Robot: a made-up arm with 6 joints. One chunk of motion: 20 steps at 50 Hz.
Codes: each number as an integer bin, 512 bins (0 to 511) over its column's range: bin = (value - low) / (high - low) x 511, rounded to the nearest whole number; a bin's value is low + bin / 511 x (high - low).
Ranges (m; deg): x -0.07..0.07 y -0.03..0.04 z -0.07..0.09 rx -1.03..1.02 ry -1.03..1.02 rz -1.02..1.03
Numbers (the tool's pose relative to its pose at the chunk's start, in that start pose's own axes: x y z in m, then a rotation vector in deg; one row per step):
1: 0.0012 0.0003 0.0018 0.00 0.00 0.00
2: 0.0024 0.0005 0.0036 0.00 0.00 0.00
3: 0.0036 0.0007 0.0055 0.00 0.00 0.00
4: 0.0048 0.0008 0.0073 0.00 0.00 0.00
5: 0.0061 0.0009 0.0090 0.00 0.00 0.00
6: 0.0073 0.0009 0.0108 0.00 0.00 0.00
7: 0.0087 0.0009 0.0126 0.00 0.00 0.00
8: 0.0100 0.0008 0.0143 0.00 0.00 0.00
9: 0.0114 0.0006 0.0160 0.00 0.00 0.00
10: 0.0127 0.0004 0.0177 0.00 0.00 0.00
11: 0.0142 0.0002 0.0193 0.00 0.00 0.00
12: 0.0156 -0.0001 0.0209 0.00 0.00 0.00
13: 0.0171 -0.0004 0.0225 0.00 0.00 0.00
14: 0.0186 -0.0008 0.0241 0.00 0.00 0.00
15: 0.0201 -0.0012 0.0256 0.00 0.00 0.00
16: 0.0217 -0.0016 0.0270 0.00 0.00 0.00
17: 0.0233 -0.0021 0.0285 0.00 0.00 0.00
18: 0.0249 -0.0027 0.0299 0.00 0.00 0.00
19: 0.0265 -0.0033 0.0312 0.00 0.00 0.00
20: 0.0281 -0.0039 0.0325 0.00 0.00 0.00
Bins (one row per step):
1: 260 221 229 257 257 254
2: 264 223 235 257 257 254
3: 269 224 241 257 257 254
4: 273 225 247 257 257 254
5: 278 226 252 257 257 254
6: 282 226 258 257 257 254
7: 287 226 264 257 257 254
8: 292 225 269 257 257 254
9: 297 223 275 257 257 254
10: 302 222 280 257 257 254
11: 307 220 285 257 257 254
12: 312 218 290 257 257 254
13: 318 216 295 257 257 254
14: 323 213 301 257 257 254
15: 329 210 305 257 257 254
16: 335 207 310 257 257 254
17: 341 204 315 257 257 254
18: 346 199 319 257 257 254
19: 352 195 323 257 257 254
20: 358 191 327 257 257 254

